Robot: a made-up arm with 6 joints.
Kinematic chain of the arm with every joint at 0, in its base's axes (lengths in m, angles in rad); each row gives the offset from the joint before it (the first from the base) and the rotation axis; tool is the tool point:
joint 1: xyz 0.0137 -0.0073 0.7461 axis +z
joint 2: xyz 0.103 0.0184 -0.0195 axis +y
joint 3: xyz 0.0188 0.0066 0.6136 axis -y
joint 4: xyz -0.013 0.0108 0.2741 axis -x
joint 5: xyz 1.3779 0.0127 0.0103 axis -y
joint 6: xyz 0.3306 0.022 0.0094 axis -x
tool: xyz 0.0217 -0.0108 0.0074
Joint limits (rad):
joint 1: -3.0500..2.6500
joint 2: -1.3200..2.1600
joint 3: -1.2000..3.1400
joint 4: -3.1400..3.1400
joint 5: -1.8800..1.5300
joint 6: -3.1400..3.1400
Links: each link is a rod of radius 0.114 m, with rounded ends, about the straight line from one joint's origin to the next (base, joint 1, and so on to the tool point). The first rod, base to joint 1, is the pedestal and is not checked.
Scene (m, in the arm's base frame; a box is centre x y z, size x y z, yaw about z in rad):
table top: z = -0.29
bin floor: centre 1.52 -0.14 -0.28 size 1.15 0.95 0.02 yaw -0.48
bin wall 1: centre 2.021 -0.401 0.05 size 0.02 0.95 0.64 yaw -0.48
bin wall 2: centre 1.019 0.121 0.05 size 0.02 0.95 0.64 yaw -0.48
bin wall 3: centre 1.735 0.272 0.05 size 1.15 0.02 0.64 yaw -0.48
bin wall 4: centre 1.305 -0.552 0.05 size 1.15 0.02 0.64 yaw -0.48
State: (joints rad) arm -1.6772 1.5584 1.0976 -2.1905 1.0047 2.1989
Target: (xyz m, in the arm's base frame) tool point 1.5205 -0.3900 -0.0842
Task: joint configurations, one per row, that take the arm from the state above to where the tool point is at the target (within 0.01 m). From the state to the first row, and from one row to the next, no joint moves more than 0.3 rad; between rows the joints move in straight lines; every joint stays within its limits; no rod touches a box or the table.
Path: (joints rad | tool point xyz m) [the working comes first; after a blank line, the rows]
Joints at the target: -0.1382 1.1443 0.2899 -2.6678 1.5300 2.1648
Straight joint move there: touches bin wall 1, bin wall 4.

1: -1.4238 1.3448 0.9001 -2.2853 1.0922 2.1890 | 0.0820 -2.1332 0.2788
2: -1.1703 1.1313 0.7027 -2.3801 1.1798 2.1790 | 0.5949 -1.9795 0.4070
3: -0.9169 0.9177 0.5052 -2.4749 1.2674 2.1691 | 1.0252 -1.6854 0.5257
4: -0.6635 0.7041 0.3077 -2.5697 1.3549 2.1592 | 1.3340 -1.2896 0.6303
5: -0.4101 0.4905 0.1103 -2.6645 1.4424 2.1492 | 1.4998 -0.8407 0.7173
6: -0.1566 0.2770 -0.0872 -2.7593 1.5300 2.1393 | 1.5205 -0.3899 0.7833
7: -0.1505 0.5661 0.0385 -2.7288 1.5300 2.1478 | 1.5800 -0.3992 0.5131
8: -0.1443 0.8552 0.1642 -2.6983 1.5300 2.1563 | 1.5825 -0.3991 0.2192
9: -0.1382 1.1443 0.2899 -2.6678 1.5300 2.1648 | 1.5205 -0.3900 -0.0842

